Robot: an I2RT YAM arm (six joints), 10 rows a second.
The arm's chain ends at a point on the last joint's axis. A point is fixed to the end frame.
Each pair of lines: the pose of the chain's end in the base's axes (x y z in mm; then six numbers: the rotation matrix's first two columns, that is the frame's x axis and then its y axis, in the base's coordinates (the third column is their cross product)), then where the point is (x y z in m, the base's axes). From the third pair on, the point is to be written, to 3 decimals.
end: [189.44 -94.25 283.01 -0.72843 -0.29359 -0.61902 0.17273 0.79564 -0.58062]
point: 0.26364 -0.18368 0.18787
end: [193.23 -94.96 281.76 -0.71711 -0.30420 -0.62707 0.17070 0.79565 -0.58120]
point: 0.26966 -0.18384 0.18787
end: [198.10 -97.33 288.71 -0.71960 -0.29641 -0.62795 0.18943 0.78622 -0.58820]
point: 0.273 -0.189 0.196
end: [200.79 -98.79 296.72 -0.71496 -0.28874 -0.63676 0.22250 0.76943 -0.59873]
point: 0.275 -0.194 0.207
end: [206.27 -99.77 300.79 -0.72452 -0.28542 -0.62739 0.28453 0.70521 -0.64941]
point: 0.275 -0.206 0.220
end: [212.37 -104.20 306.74 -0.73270 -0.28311 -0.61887 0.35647 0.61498 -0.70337]
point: 0.274 -0.223 0.238
